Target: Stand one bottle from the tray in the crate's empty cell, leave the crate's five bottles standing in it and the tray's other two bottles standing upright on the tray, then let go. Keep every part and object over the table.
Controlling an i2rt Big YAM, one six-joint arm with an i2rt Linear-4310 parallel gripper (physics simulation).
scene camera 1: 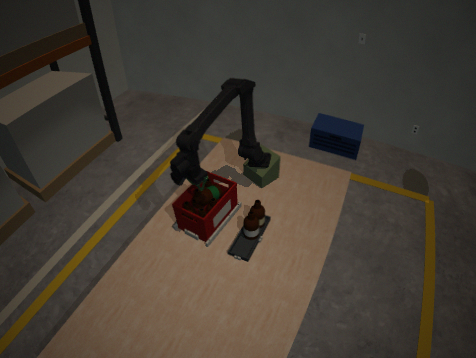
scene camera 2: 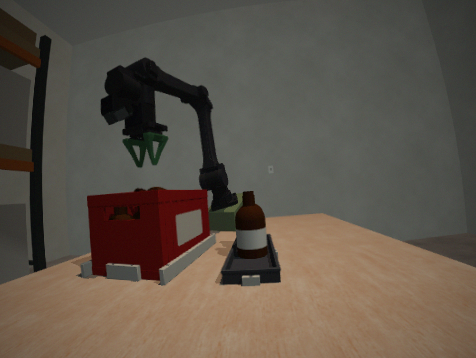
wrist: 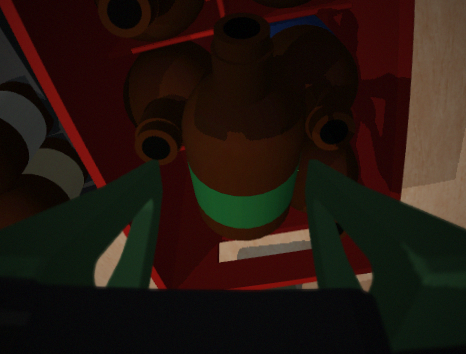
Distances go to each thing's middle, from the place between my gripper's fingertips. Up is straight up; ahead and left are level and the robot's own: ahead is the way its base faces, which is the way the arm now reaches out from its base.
Now: the brown bottle point(wrist: 243, 126) 5 cm behind my hand, 2 cm to the left of it and 10 cm below it.
